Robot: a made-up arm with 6 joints.
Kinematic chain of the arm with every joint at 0, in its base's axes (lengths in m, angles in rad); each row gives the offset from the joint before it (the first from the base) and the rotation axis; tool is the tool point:
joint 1: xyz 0 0 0.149 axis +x
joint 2: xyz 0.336 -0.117 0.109 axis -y
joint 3: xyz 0 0.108 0.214 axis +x
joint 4: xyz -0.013 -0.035 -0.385 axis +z
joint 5: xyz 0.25 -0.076 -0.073 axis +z
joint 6: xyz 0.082 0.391 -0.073 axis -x
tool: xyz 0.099 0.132 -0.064
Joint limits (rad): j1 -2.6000..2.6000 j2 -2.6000..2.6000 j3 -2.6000..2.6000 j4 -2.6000..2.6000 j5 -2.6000..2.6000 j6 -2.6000..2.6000
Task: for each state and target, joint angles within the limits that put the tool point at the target. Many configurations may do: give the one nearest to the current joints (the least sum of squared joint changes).
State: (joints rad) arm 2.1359 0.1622 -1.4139 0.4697 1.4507 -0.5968
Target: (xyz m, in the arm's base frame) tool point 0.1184 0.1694 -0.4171
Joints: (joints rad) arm 2.0933 0.0645 -1.7269 0.1562 1.1177 -0.4427
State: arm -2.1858 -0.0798 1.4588 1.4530 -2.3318 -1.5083
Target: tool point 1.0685 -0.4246 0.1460
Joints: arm -2.6000 -1.0066 1.7411 1.1324 -2.3263 -1.4444
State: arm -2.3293 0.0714 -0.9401 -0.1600 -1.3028 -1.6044
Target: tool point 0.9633 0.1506 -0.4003
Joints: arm -2.6000 0.9184 -0.0903 0.3786 -1.1793 -1.2180
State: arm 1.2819 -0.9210 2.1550 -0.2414 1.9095 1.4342
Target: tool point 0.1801 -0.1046 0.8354
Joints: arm 1.3749 -0.7520 1.4981 -0.2204 2.2786 1.2366
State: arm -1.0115 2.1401 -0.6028 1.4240 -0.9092 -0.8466
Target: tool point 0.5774 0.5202 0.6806
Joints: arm -0.7125 2.3810 -0.9248 1.1522 -1.0067 -0.9474
